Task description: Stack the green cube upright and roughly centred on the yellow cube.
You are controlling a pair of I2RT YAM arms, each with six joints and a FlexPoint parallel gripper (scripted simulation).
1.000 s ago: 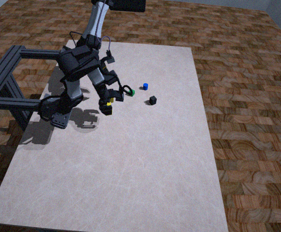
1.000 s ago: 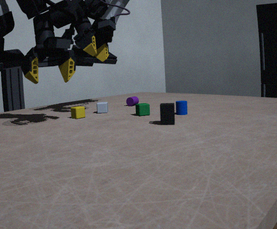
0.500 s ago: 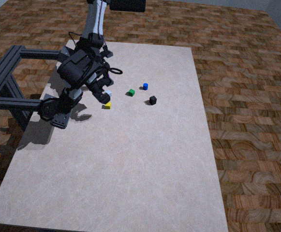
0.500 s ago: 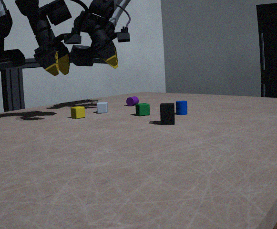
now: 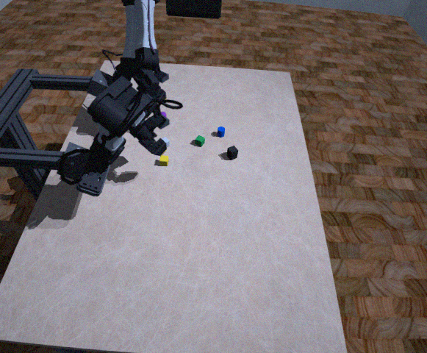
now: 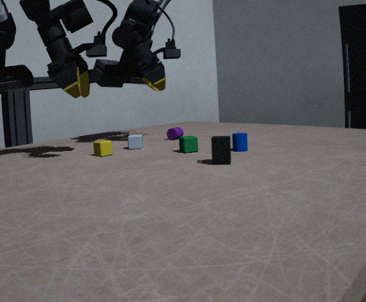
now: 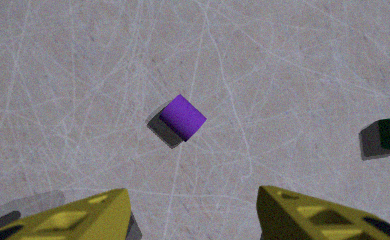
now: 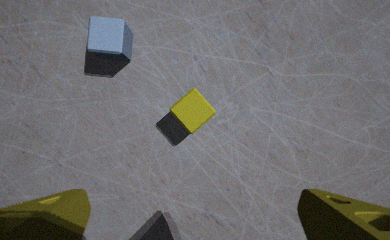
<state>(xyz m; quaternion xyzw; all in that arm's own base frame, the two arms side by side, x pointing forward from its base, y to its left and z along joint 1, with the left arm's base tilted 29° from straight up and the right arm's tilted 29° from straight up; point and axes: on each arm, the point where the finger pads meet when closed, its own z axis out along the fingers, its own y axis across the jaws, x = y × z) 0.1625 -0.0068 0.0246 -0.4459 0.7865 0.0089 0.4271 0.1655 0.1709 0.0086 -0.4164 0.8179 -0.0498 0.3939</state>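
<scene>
The green cube lies 180 mm ahead of my right hand, 150 mm to the left of it and 130 mm below it. Also, from my right hand: purple cylinder 310 mm to the left, 130 mm below, 10 mm ahead; pale cube 140 mm to the left, 130 mm below, 30 mm ahead; yellow cube 130 mm below, 30 mm to the left, 30 mm ahead.
</scene>
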